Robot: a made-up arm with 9 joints. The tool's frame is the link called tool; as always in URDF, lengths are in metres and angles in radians. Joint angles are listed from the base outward.
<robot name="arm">
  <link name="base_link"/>
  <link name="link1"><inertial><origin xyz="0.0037 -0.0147 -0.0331"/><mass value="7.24"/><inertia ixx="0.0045" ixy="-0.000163" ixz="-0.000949" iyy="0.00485" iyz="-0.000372" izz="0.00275"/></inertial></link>
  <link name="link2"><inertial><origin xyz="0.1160 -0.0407 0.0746"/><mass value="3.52"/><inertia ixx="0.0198" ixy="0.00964" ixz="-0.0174" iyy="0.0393" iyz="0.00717" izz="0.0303"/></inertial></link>
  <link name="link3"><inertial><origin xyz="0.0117 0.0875 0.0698"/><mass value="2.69"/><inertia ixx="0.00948" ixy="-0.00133" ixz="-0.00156" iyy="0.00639" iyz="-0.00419" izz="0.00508"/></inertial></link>
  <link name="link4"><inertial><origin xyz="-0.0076 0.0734 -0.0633"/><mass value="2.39"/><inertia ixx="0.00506" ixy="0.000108" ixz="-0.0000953" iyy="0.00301" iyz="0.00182" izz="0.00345"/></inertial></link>
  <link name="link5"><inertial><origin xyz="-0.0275 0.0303 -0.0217"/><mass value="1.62"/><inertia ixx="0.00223" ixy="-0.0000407" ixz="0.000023" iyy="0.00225" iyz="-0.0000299" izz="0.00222"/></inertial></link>
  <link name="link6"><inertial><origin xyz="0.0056 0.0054 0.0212"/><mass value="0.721"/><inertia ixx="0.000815" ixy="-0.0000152" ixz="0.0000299" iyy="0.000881" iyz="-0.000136" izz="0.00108"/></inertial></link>
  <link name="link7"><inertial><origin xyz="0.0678 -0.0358 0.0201"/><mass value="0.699"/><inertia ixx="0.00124" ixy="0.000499" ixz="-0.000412" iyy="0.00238" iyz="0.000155" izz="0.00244"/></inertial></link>
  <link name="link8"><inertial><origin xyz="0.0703 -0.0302 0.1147"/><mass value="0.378"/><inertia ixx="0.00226" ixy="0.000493" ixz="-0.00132" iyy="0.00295" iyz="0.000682" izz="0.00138"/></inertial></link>
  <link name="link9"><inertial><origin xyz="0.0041 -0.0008 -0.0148"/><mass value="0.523"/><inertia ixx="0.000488" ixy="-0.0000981" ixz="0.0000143" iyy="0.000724" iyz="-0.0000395" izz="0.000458"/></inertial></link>
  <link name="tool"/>
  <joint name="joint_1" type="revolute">
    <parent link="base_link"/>
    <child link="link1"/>
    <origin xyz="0.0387 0.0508 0.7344" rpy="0 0 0"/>
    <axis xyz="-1 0 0"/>
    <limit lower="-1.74" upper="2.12"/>
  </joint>
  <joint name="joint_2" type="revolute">
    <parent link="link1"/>
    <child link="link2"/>
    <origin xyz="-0.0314 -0.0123 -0.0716" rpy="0 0 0"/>
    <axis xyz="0 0 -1"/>
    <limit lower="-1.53" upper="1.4"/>
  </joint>
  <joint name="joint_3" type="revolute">
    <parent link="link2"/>
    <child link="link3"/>
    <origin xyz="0.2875 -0.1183 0.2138" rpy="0 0 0"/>
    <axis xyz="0 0 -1"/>
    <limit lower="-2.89" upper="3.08"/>
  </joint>
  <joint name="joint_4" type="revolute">
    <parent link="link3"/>
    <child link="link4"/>
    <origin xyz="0.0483 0.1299 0.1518" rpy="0 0 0"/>
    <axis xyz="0 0 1"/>
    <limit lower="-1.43" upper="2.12"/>
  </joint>
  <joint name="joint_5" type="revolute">
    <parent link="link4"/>
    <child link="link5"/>
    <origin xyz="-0.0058 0.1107 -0.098" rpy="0 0 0"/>
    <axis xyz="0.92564 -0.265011 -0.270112"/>
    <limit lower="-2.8" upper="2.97"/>
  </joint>
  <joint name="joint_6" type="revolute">
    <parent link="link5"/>
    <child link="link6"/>
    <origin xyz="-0.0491 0.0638 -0.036" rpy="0 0 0"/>
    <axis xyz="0 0 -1"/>
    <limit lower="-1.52" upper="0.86"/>
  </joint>
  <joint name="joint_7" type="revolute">
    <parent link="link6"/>
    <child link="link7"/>
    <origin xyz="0.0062 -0.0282 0.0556" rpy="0 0 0"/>
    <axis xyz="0 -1 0"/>
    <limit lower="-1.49" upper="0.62"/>
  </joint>
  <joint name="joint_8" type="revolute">
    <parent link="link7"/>
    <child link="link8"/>
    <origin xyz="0.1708 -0.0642 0.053" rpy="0 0 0"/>
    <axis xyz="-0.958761 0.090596 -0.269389"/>
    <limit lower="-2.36" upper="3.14"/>
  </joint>
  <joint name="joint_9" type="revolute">
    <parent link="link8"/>
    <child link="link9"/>
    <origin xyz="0.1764 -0.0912 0.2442" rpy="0 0 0"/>
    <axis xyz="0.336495 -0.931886 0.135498"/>
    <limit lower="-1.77" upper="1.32"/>
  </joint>
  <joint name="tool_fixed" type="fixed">
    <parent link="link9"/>
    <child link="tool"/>
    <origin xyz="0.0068 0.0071 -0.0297" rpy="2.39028 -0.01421 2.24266"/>
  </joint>
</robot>
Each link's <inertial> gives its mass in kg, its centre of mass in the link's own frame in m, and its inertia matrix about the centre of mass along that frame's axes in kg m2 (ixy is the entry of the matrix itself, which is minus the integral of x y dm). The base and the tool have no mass. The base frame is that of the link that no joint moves.
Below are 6 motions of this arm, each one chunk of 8 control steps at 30 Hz.
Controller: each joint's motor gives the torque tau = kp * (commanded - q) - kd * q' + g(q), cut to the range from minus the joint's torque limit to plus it. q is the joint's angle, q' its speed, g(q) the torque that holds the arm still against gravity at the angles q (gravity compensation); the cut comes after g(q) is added. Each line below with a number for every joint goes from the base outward.
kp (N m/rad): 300 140 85 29 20 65 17 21 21
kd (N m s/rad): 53 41 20 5.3 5 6.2 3 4.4 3.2
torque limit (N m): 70 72 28 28 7.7 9.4 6.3 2.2 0.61
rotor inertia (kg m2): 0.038 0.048 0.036 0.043 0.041 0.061 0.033 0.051 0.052
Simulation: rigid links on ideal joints. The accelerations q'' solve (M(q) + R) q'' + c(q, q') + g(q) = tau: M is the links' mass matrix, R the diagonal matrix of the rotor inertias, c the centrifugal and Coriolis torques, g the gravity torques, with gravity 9.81 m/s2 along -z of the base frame. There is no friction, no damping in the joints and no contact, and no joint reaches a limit. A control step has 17 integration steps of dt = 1/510 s. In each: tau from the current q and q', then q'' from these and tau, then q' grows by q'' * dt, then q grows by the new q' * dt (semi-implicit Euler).
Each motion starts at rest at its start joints. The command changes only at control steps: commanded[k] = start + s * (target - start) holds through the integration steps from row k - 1 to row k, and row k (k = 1, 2, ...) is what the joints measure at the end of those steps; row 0 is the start. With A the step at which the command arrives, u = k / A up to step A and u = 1 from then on. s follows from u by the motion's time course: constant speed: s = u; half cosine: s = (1 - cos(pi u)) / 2; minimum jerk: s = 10 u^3 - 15 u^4 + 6 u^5; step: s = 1 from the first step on.
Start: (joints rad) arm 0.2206 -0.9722 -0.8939 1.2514 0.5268 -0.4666 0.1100 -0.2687 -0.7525
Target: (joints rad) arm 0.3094 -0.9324 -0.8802 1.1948 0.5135 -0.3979 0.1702 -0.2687 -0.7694
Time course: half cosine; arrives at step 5
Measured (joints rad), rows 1 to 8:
1: 0.2217 -0.9717 -0.8943 1.2511 0.5256 -0.4658 0.1101 -0.2684 -0.7527
2: 0.2257 -0.9702 -0.8952 1.2502 0.5217 -0.4626 0.1107 -0.2675 -0.7534
3: 0.2334 -0.9675 -0.8964 1.2484 0.5154 -0.4556 0.1122 -0.2663 -0.7549
4: 0.2438 -0.9642 -0.8969 1.2453 0.5089 -0.4453 0.1149 -0.2653 -0.7571
5: 0.2546 -0.9609 -0.8962 1.2408 0.5049 -0.4338 0.1191 -0.2651 -0.7594
6: 0.2642 -0.9581 -0.8944 1.2351 0.5042 -0.4233 0.1247 -0.2659 -0.7615
7: 0.2724 -0.9555 -0.8921 1.2285 0.5058 -0.4146 0.1313 -0.2669 -0.7632
8: 0.2794 -0.9532 -0.8897 1.2218 0.5085 -0.4079 0.1385 -0.2680 -0.7646

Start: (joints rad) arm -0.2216 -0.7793 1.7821 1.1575 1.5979 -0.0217 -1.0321 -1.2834 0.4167
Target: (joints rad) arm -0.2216 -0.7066 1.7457 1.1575 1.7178 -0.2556 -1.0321 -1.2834 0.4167
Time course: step
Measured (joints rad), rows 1 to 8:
1: -0.2190 -0.7747 1.7747 1.1613 1.6003 -0.0464 -1.0374 -1.2845 0.4167
2: -0.2175 -0.7699 1.7682 1.1669 1.6083 -0.0985 -1.0461 -1.2865 0.4167
3: -0.2178 -0.7654 1.7631 1.1696 1.6227 -0.1483 -1.0504 -1.2878 0.4166
4: -0.2187 -0.7607 1.7594 1.1701 1.6381 -0.1871 -1.0507 -1.2883 0.4166
5: -0.2197 -0.7557 1.7569 1.1692 1.6518 -0.2144 -1.0484 -1.2880 0.4166
6: -0.2206 -0.7505 1.7553 1.1674 1.6631 -0.2325 -1.0447 -1.2872 0.4166
7: -0.2212 -0.7454 1.7544 1.1651 1.6723 -0.2438 -1.0405 -1.2862 0.4166
8: -0.2217 -0.7406 1.7539 1.1625 1.6797 -0.2506 -1.0365 -1.2852 0.4167

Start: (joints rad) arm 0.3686 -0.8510 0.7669 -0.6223 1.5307 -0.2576 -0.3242 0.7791 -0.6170
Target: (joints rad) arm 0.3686 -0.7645 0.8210 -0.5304 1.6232 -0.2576 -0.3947 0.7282 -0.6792
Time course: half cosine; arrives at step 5
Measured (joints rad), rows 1 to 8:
1: 0.3687 -0.8506 0.7673 -0.6209 1.5316 -0.2579 -0.3244 0.7787 -0.6178
2: 0.3691 -0.8491 0.7687 -0.6158 1.5348 -0.2587 -0.3254 0.7770 -0.6209
3: 0.3698 -0.8458 0.7715 -0.6062 1.5411 -0.2598 -0.3287 0.7734 -0.6272
4: 0.3704 -0.8406 0.7756 -0.5936 1.5497 -0.2604 -0.3348 0.7684 -0.6357
5: 0.3707 -0.8342 0.7803 -0.5811 1.5587 -0.2602 -0.3434 0.7627 -0.6445
6: 0.3706 -0.8274 0.7850 -0.5708 1.5668 -0.2593 -0.3532 0.7575 -0.6520
7: 0.3703 -0.8207 0.7895 -0.5626 1.5739 -0.2582 -0.3626 0.7529 -0.6579
8: 0.3700 -0.8144 0.7938 -0.5562 1.5800 -0.2574 -0.3709 0.7489 -0.6625

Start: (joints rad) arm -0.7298 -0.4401 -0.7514 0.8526 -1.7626 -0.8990 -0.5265 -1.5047 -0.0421
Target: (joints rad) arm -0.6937 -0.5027 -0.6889 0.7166 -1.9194 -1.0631 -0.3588 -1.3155 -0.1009
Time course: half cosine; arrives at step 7
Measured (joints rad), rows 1 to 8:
1: -0.7297 -0.4403 -0.7512 0.8521 -1.7634 -0.9000 -0.5260 -1.5037 -0.0425
2: -0.7293 -0.4413 -0.7504 0.8497 -1.7665 -0.9044 -0.5234 -1.4996 -0.0441
3: -0.7281 -0.4435 -0.7484 0.8440 -1.7731 -0.9149 -0.5172 -1.4909 -0.0477
4: -0.7258 -0.4468 -0.7449 0.8344 -1.7833 -0.9326 -0.5063 -1.4773 -0.0531
5: -0.7224 -0.4512 -0.7399 0.8212 -1.7965 -0.9565 -0.4908 -1.4599 -0.0601
6: -0.7182 -0.4562 -0.7339 0.8057 -1.8111 -0.9837 -0.4719 -1.4405 -0.0675
7: -0.7138 -0.4612 -0.7277 0.7900 -1.8254 -1.0099 -0.4521 -1.4218 -0.0744
8: -0.7096 -0.4657 -0.7219 0.7760 -1.8382 -1.0315 -0.4336 -1.4054 -0.0801

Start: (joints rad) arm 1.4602 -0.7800 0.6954 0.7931 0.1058 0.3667 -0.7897 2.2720 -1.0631
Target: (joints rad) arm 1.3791 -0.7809 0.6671 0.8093 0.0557 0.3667 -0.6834 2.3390 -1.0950
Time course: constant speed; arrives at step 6
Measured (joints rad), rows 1 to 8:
1: 1.4588 -0.7803 0.6951 0.7925 0.1046 0.3667 -0.7892 2.2737 -1.0638
2: 1.4556 -0.7807 0.6943 0.7920 0.1024 0.3668 -0.7871 2.2773 -1.0654
3: 1.4505 -0.7812 0.6930 0.7919 0.0993 0.3669 -0.7828 2.2823 -1.0679
4: 1.4439 -0.7816 0.6911 0.7926 0.0955 0.3669 -0.7762 2.2882 -1.0709
5: 1.4359 -0.7819 0.6887 0.7938 0.0912 0.3670 -0.7673 2.2949 -1.0745
6: 1.4269 -0.7821 0.6860 0.7955 0.0865 0.3669 -0.7563 2.3022 -1.0784
7: 1.4182 -0.7820 0.6833 0.7981 0.0826 0.3669 -0.7441 2.3082 -1.0820
8: 1.4108 -0.7817 0.6808 0.8010 0.0793 0.3668 -0.7319 2.3127 -1.0848

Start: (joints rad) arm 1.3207 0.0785 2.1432 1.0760 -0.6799 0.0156 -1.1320 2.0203 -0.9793
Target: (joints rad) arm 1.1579 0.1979 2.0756 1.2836 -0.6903 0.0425 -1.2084 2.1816 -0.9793
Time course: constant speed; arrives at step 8
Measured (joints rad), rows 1 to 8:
1: 1.3184 0.0790 2.1416 1.0790 -0.6800 0.0174 -1.1315 2.0221 -0.9792
2: 1.3131 0.0805 2.1387 1.0862 -0.6799 0.0199 -1.1314 2.0263 -0.9792
3: 1.3051 0.0832 2.1349 1.0973 -0.6796 0.0225 -1.1322 2.0327 -0.9791
4: 1.2950 0.0871 2.1303 1.1112 -0.6791 0.0250 -1.1345 2.0411 -0.9791
5: 1.2829 0.0923 2.1252 1.1274 -0.6787 0.0275 -1.1382 2.0514 -0.9791
6: 1.2692 0.0987 2.1198 1.1453 -0.6783 0.0301 -1.1432 2.0633 -0.9792
7: 1.2543 0.1062 2.1140 1.1647 -0.6783 0.0327 -1.1495 2.0766 -0.9792
8: 1.2383 0.1146 2.1079 1.1850 -0.6784 0.0355 -1.1568 2.0910 -0.9792

